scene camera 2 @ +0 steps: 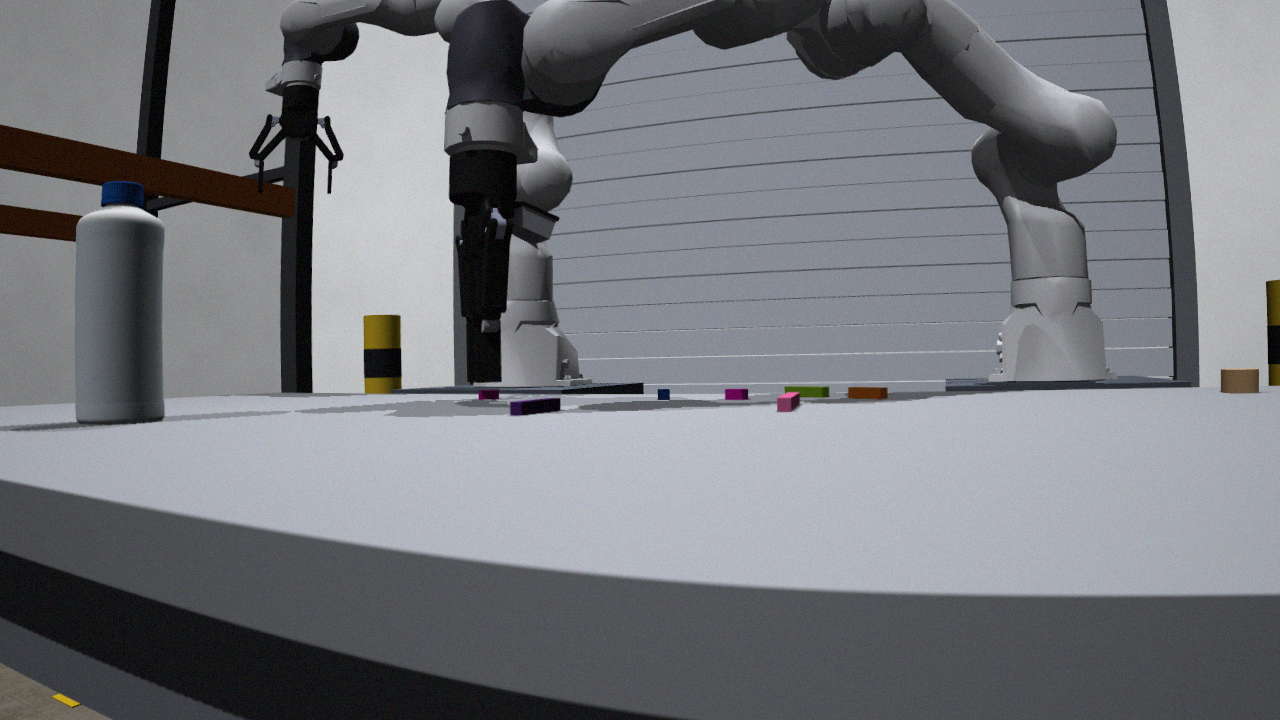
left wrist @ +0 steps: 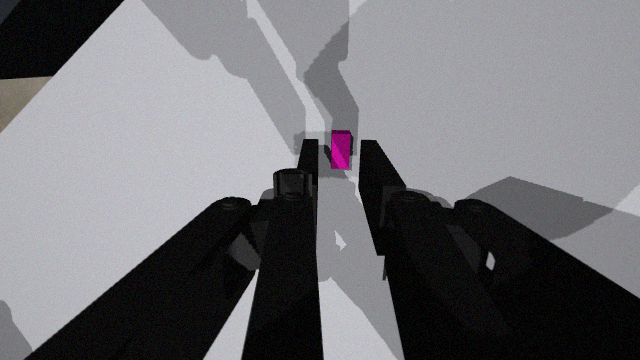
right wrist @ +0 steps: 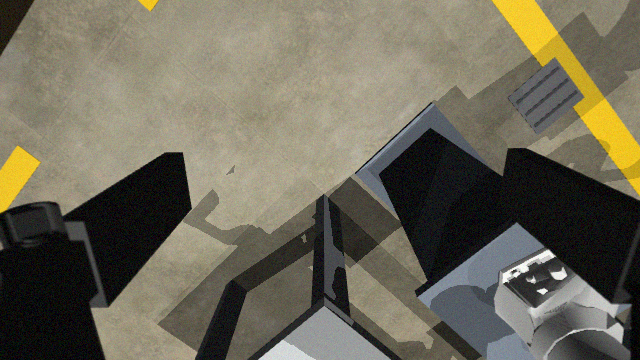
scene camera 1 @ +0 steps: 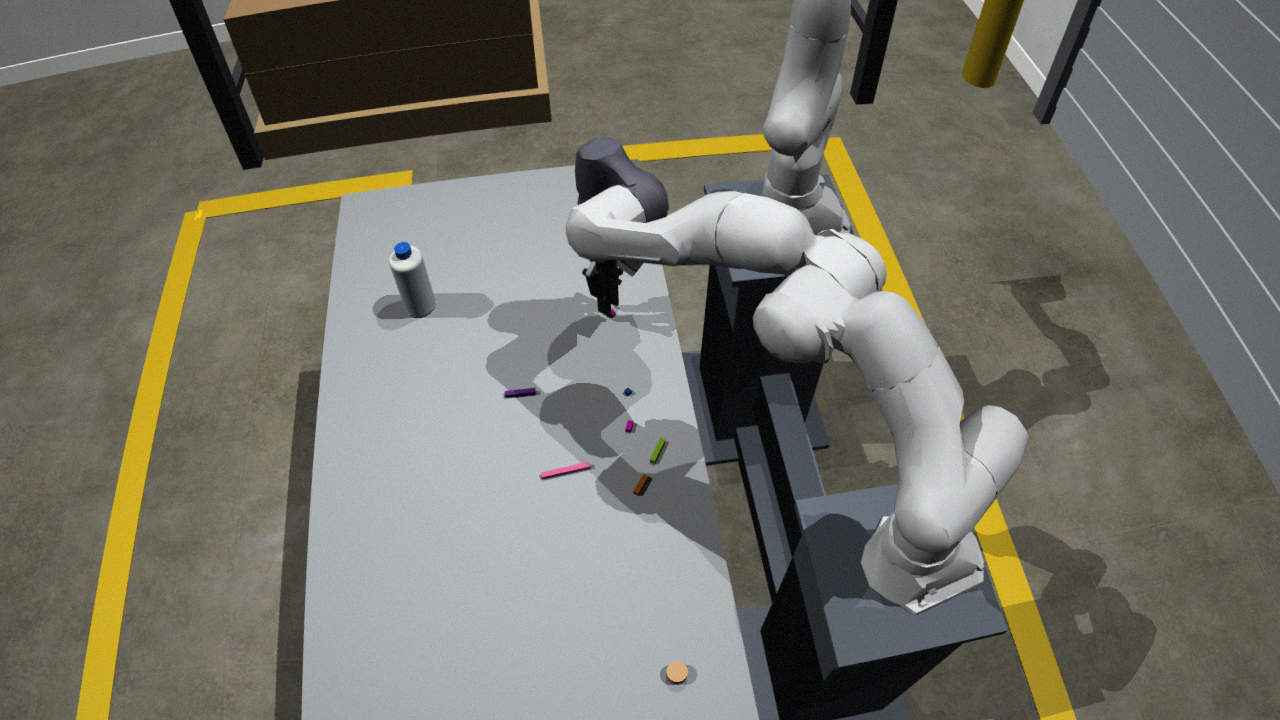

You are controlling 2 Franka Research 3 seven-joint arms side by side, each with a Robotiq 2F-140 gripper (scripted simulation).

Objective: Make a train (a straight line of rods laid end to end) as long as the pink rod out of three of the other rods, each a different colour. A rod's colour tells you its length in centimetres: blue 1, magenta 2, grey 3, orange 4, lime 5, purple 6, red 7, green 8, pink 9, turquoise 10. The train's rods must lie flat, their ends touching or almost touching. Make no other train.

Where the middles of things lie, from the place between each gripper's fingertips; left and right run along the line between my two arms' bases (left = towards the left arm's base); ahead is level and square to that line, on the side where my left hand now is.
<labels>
The magenta rod (left wrist: 340,141) lies 50 mm below my left hand.
Now: the magenta rod 760 mm to the left of my right hand (scene camera 2: 294,191), 430 mm ahead of it and 410 mm below it.
</labels>
